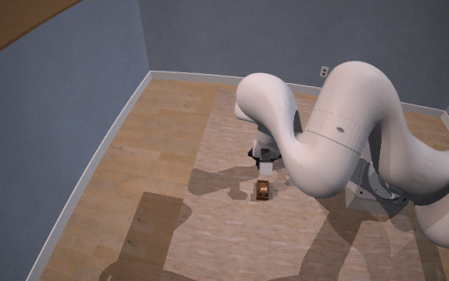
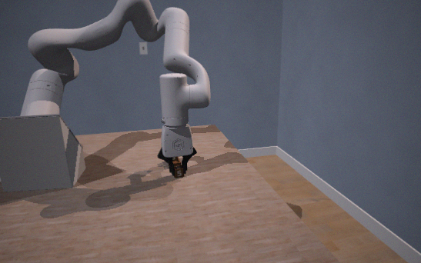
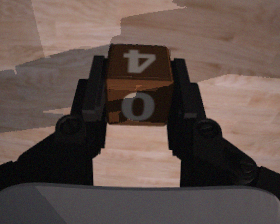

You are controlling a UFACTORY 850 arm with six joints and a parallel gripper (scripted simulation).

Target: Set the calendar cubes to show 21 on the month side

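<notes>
Right now my hand is 110 mm to the right of the brown tray and 20 mm above it. The rest, counted from my hand: brown wooden date cube (10 mm below).
</notes>
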